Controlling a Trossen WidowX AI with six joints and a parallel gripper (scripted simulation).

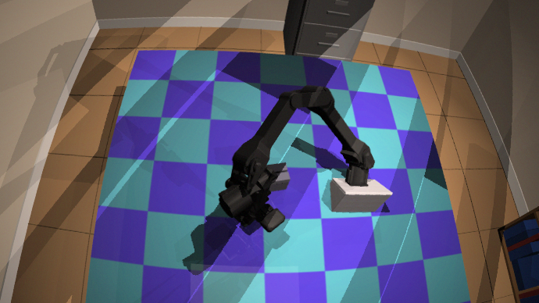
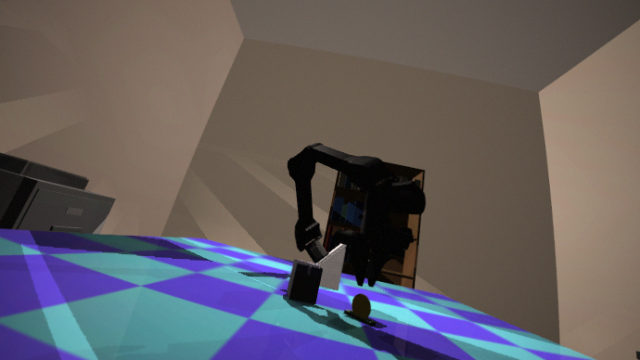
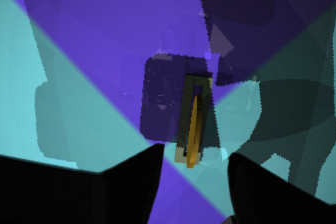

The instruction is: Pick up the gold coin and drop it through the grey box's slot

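The gold coin is 4 cm below my gripper tip.
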